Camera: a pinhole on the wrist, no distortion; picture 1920 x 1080 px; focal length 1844.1 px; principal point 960.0 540.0 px. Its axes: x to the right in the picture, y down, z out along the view. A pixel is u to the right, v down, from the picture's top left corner.
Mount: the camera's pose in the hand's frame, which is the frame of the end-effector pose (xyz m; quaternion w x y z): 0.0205 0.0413 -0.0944 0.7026 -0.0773 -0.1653 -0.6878
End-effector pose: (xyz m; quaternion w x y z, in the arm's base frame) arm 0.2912 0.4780 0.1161 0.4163 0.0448 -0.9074 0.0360
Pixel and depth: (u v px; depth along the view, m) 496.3 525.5 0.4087
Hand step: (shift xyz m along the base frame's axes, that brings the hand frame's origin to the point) -0.1980 0.2493 -0.1975
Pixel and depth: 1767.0 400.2 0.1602
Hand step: -0.0538 0.0211 -0.0601
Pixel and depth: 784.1 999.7 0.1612
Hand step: -0.0803 0.1031 -0.0089
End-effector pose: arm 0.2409 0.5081 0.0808 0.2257 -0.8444 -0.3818 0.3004
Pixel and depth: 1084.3 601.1 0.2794
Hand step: -0.0611 -0.0494 -0.1949
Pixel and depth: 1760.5 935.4 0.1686
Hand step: -0.0285 0.0228 -0.0965
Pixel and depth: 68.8 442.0 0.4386
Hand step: 0.0032 -0.2434 -0.3896
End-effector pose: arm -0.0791 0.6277 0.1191 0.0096 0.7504 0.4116 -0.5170
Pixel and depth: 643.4 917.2 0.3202
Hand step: -0.0154 -0.1922 -0.2091
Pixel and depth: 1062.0 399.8 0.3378
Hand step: -0.0927 -0.2175 -0.1230
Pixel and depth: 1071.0 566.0 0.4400
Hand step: -0.1508 -0.2697 -0.1967
